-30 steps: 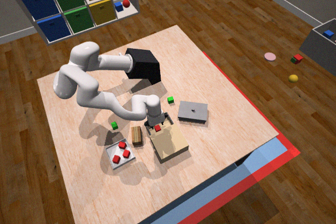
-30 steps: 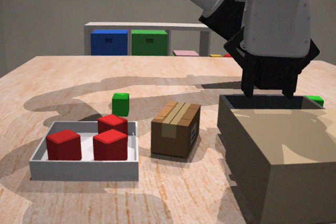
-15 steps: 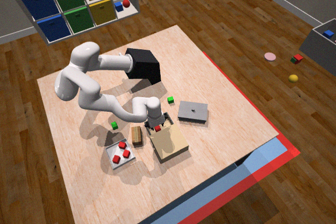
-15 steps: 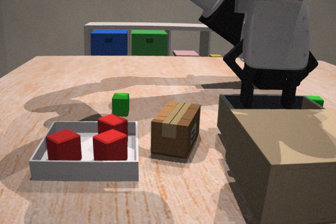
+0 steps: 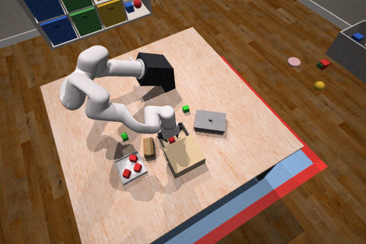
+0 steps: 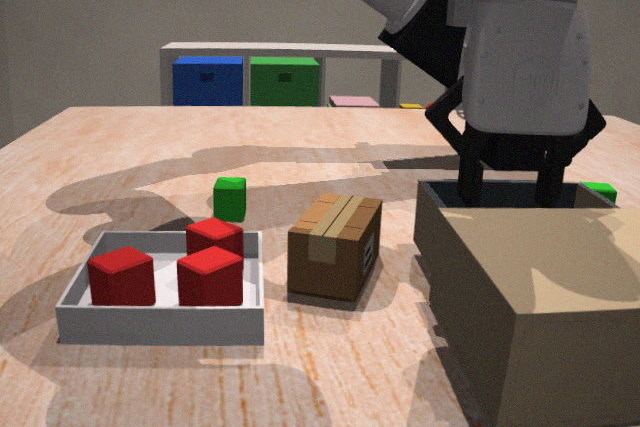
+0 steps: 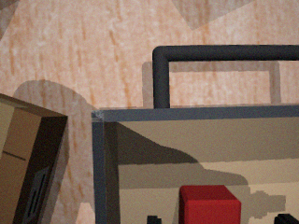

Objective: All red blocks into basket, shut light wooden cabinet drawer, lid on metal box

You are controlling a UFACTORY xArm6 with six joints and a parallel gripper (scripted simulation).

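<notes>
The drawer is 10 mm behind my hand, 20 mm to the left of it and 50 mm below it. From my hand the other things lie so: grey lid (10 mm ahead, 270 mm to the left, 40 mm below); light wooden cabinet (60 mm ahead, 20 mm to the left, 50 mm below); cardboard box (30 mm behind, 140 mm to the right, 50 mm below).
</notes>
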